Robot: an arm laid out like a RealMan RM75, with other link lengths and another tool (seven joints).
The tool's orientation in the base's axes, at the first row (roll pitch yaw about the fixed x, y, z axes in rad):
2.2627, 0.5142, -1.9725
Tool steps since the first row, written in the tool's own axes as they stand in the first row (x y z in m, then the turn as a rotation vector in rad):
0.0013, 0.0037, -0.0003, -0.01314, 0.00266, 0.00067
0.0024, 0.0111, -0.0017, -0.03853, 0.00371, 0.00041
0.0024, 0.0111, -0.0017, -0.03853, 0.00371, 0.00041
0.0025, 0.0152, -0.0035, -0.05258, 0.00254, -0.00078
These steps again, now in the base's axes. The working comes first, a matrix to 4 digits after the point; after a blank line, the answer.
The tool's axes in the first row as the columns of a matrix, in the base's axes (used below as rounded here):
-0.3404, -0.7353, -0.5860
-0.8014, -0.0991, 0.5899
-0.4918, 0.6705, -0.5555

-0.0030, -0.0016, 0.0020, 0.00212, 0.01066, 0.00787
-0.0080, -0.0040, 0.0072, 0.01015, 0.03075, 0.02121
-0.0080, -0.0040, 0.0072, 0.01015, 0.03075, 0.02121
-0.0100, -0.0056, 0.0109, 0.01649, 0.04143, 0.02800

